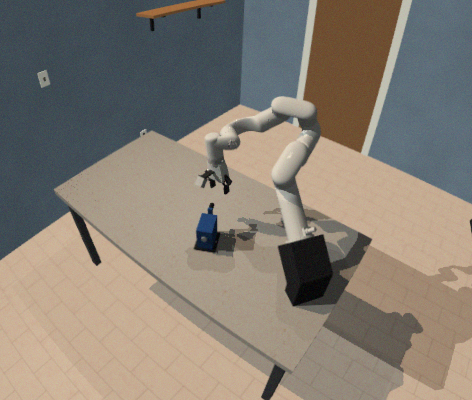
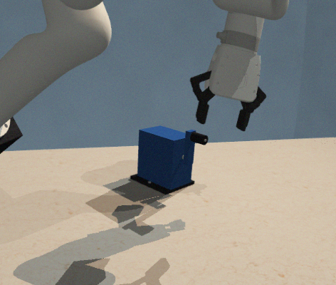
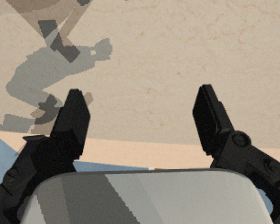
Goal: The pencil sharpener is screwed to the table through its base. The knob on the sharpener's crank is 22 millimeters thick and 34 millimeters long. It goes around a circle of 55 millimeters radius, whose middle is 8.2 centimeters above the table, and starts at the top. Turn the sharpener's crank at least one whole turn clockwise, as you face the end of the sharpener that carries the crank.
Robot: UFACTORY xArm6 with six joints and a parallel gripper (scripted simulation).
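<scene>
Now: the crank 80 mm to the left of my hand, 60 mm below it and 10 mm ahead of it.
</scene>
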